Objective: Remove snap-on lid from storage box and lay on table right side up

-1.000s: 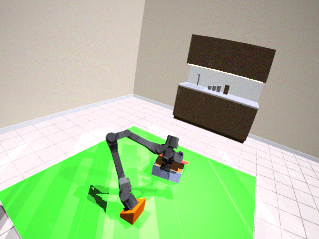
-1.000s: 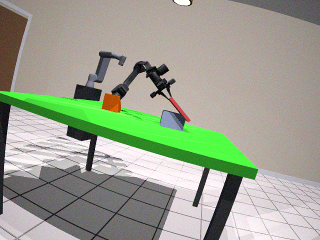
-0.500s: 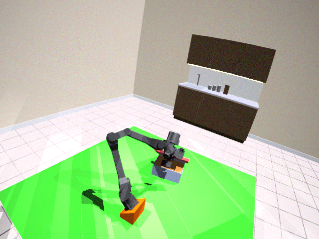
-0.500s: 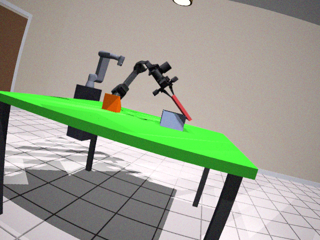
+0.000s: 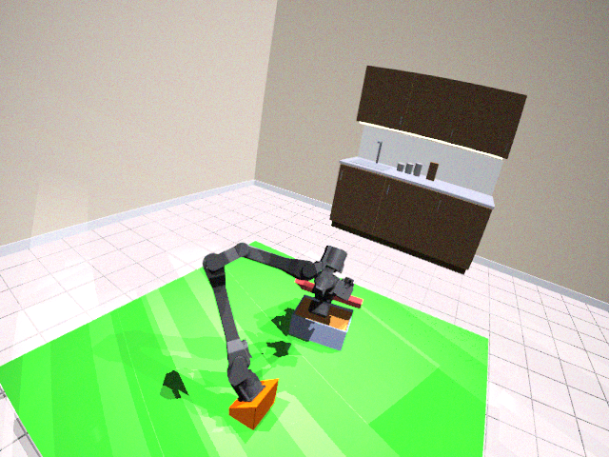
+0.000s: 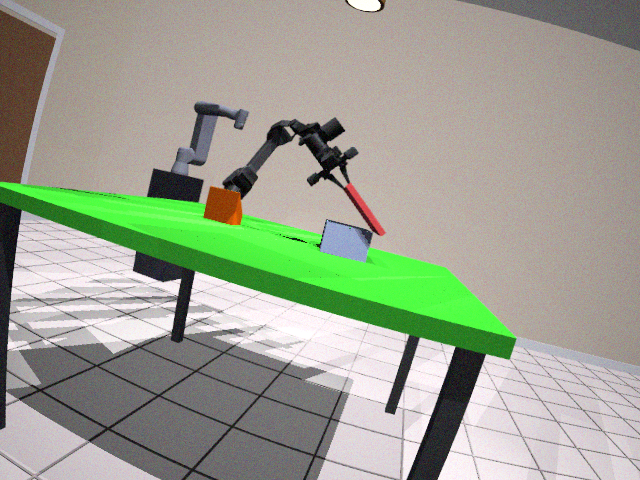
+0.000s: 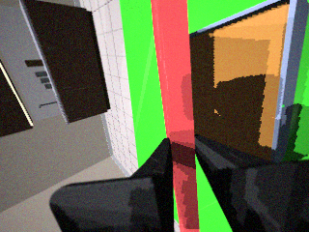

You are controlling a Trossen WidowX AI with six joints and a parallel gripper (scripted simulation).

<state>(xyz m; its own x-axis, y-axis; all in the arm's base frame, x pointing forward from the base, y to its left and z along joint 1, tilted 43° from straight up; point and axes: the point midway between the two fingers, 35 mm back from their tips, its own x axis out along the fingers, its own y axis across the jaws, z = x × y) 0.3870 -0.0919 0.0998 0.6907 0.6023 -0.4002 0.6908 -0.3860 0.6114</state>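
Right now my gripper tip is 60 mm short of the lid, 50 mm above it and 10 mm to the right of it. From my gripper tip the other things lie so: storage box 160 mm below, 30 mm ahead, 10 mm to the left.
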